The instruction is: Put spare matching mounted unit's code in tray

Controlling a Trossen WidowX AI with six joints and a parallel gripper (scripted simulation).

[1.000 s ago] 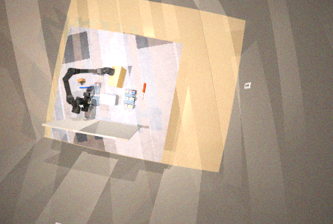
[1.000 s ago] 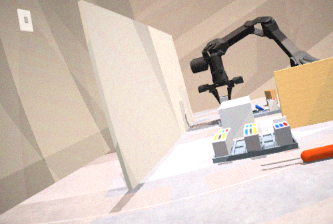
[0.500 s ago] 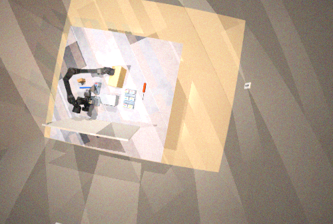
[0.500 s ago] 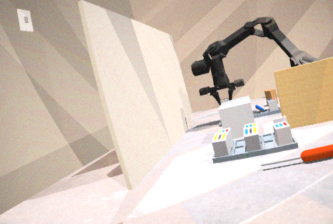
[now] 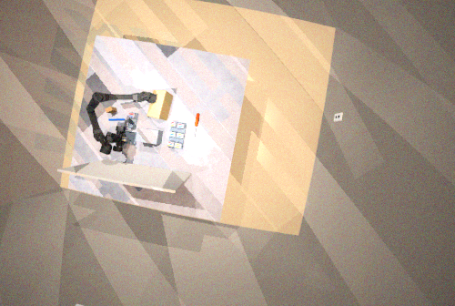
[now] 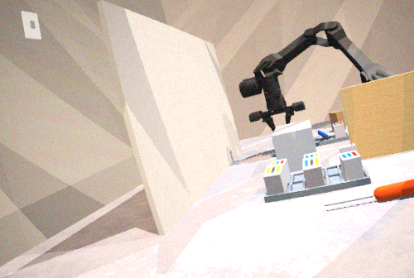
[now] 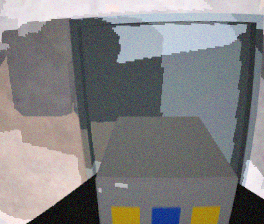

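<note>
Right now my gripper tip is 40 mm above the pale blue tray and 10 mm past it. From my gripper tip the other things lie so: tall pale panel: 200 mm ahead, 190 mm to the left, 180 mm above; grey mounted unit: 200 mm to the left, 50 mm behind.
</note>
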